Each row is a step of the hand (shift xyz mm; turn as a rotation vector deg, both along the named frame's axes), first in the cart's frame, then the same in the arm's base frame.
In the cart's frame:
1: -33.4 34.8 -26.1 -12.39 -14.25 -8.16
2: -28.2 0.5 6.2 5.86 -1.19 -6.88
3: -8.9 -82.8 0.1 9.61 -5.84 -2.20
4: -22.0 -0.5 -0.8 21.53 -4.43 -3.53
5: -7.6 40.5 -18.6 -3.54 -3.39 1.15
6: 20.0 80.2 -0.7 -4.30 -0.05 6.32
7: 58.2 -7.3 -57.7 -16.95 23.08 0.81
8: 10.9 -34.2 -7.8 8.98 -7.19 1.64
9: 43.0 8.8 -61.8 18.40 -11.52 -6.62
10: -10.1 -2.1 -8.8 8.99 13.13 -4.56
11: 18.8 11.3 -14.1 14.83 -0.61 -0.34
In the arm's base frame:
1: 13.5 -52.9 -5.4 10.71 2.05 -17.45
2: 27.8 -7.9 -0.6 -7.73 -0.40 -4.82
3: 23.6 60.3 -52.3 -8.43 7.01 -3.33
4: 19.6 -8.4 -5.3 -19.97 9.77 -1.09
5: -7.9 -43.6 9.0 4.28 1.85 -1.90
6: -33.4 -54.4 52.5 6.34 1.66 3.94
7: -73.5 -2.0 -36.9 11.29 -23.76 11.33
8: -6.4 26.4 -24.7 -6.13 9.78 -1.34
9: -64.4 -22.2 -33.3 -17.01 12.44 -8.42
10: 6.1 -6.8 -10.0 -12.34 -9.02 6.34
11: -24.5 -8.8 -0.1 -13.41 5.93 2.34

